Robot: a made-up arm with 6 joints. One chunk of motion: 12 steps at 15 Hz.
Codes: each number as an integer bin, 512 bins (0 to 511) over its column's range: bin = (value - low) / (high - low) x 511, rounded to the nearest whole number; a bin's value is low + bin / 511 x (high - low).
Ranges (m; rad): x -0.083..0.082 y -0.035..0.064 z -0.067..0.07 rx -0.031..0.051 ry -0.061..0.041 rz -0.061..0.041
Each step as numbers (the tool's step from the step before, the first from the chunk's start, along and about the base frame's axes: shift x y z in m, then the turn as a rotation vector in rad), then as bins.
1 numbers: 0.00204 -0.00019 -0.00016 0.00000 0.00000 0.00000
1 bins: 263 180 249 193 306 306
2 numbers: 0.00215 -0.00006 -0.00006 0.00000 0.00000 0.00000
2 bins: 264 180 250 193 306 306
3 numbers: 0.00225 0.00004 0.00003 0.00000 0.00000 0.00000
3 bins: 264 181 250 193 306 306
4 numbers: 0.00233 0.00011 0.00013 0.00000 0.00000 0.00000
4 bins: 264 181 250 193 306 306
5 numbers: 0.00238 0.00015 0.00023 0.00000 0.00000 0.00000
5 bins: 264 181 251 193 306 306
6 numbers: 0.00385 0.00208 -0.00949 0.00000 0.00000 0.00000
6 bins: 269 191 215 193 306 306
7 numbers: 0.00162 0.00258 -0.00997 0.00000 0.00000 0.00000
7 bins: 262 194 213 193 306 306
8 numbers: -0.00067 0.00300 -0.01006 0.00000 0.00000 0.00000
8 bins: 255 196 212 193 306 306
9 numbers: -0.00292 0.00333 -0.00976 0.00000 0.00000 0.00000
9 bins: 248 198 214 193 306 306
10 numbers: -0.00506 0.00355 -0.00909 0.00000 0.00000 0.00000
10 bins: 241 199 216 193 306 306
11 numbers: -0.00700 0.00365 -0.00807 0.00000 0.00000 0.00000
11 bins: 235 199 220 193 306 306
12 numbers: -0.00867 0.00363 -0.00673 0.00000 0.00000 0.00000
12 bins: 230 199 225 193 306 306
